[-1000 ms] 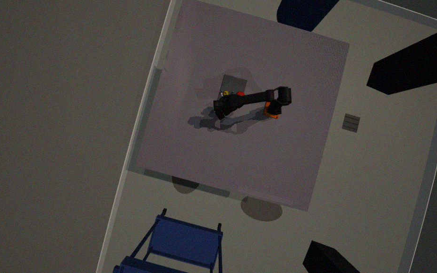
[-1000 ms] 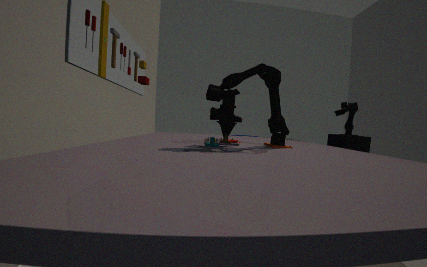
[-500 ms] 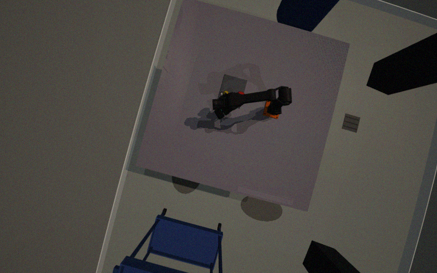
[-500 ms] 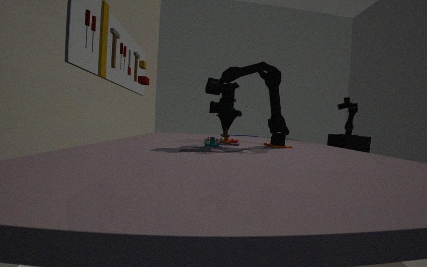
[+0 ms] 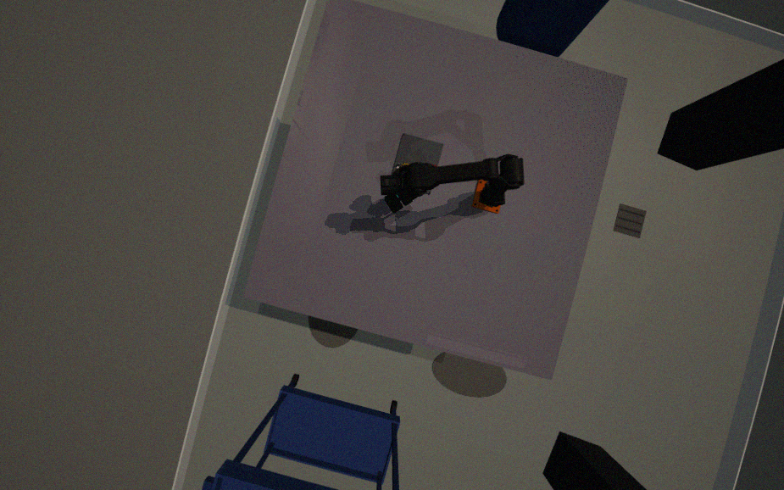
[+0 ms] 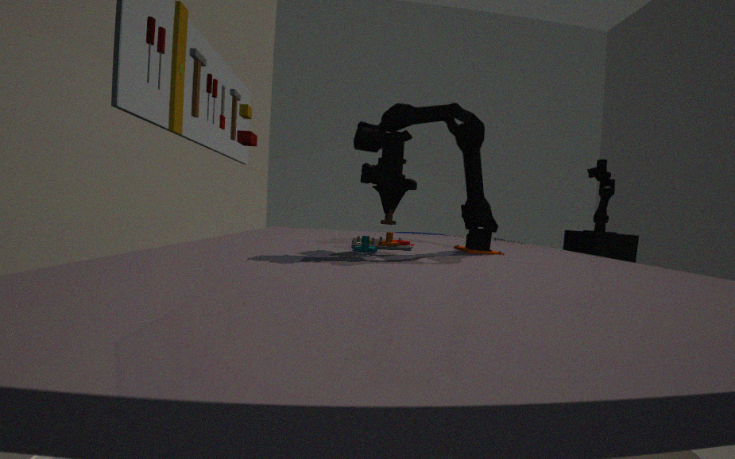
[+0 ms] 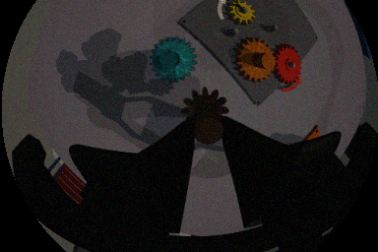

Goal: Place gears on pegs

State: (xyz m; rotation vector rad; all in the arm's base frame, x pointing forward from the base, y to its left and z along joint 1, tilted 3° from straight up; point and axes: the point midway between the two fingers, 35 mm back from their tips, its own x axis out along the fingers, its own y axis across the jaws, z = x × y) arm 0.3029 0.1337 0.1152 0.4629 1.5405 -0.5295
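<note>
Right now the orange gear is 10 mm behind my gripper tip, 90 mm to the right of it and 80 mm below it. From my gripper tip the other things lie so: red gear: 50 mm behind, 140 mm to the right, 90 mm below; then teal gear: 60 mm ahead, 90 mm below; then small brown gear: 10 mm below.
</note>
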